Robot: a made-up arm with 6 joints.
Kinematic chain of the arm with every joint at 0, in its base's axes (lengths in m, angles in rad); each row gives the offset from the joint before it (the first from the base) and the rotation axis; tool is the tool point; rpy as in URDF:
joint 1: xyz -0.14 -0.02 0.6 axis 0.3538 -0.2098 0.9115
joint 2: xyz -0.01 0 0.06 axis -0.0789 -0.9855 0.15
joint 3: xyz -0.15 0 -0.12 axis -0.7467 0.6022 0.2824
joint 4: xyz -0.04 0.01 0 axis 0.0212 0.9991 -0.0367
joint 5: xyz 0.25 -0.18 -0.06 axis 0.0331 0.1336 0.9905
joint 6: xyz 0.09 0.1 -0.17 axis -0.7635 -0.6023 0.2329
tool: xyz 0.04 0.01 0.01 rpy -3.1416 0 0
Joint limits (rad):
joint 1: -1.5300..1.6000
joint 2: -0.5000..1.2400
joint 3: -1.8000..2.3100
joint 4: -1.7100..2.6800
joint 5: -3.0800..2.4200
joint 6: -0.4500..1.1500
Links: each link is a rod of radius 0.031 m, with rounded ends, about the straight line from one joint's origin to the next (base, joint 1, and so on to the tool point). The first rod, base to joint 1, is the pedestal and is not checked.
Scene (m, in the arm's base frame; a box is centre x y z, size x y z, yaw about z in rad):
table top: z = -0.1
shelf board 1: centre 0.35 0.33 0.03 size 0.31 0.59 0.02 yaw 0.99
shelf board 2: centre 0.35 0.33 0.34 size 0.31 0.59 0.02 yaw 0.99
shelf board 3: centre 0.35 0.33 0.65 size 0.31 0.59 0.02 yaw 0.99
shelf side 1: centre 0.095 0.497 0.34 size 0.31 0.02 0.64 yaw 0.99
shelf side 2: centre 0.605 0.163 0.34 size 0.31 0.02 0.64 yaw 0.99
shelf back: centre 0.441 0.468 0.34 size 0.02 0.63 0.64 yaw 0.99
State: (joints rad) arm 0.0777 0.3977 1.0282 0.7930 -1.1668 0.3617
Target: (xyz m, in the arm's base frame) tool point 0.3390 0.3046 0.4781
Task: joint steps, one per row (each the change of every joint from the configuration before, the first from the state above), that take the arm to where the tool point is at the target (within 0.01 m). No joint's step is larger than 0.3 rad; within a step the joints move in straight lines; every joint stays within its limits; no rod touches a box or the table.
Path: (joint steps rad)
1: 0.1564 0.0860 0.0156 -0.2526 -0.0351 0.0909
2: 0.1563 0.0861 0.0157 -0.2526 -0.0352 0.0909
3: 0.1564 0.0860 0.0156 -0.2526 -0.0351 0.0909
4: 0.2140 0.1450 -0.2652 0.2801 0.0956 -0.0852
5: 0.2141 0.1450 -0.2651 0.2802 0.0956 -0.0852
6: 0.2140 0.1451 -0.2652 0.2801 0.0956 -0.0852

